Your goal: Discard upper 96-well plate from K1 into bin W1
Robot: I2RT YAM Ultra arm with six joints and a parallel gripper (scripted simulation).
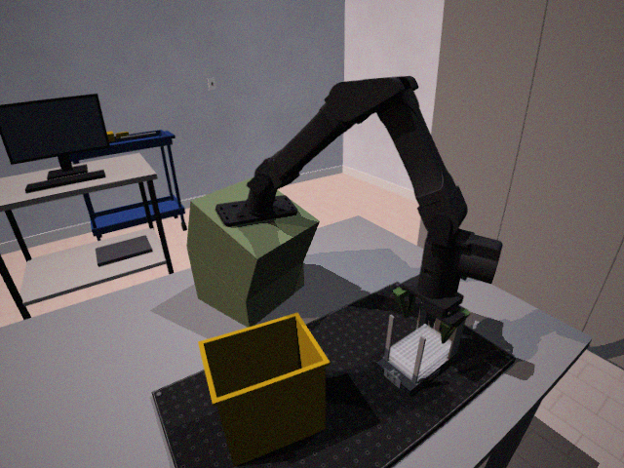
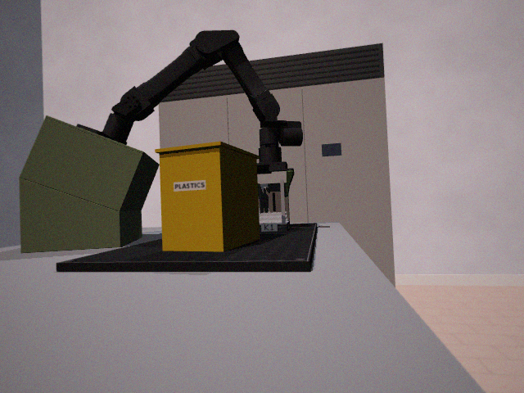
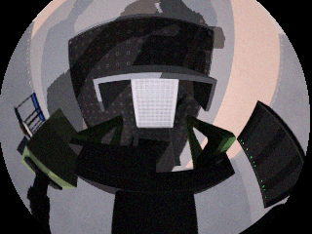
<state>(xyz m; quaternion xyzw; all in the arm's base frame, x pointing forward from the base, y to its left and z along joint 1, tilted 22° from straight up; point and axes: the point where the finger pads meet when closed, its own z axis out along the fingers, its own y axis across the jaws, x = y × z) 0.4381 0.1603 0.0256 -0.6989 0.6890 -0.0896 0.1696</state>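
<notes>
Right now my hand is 7 cm above the 96-well plate. From my hand the other things lie so: yellow plastics bin: 33 cm to the right, 6 cm behind, 1 cm below.
</notes>
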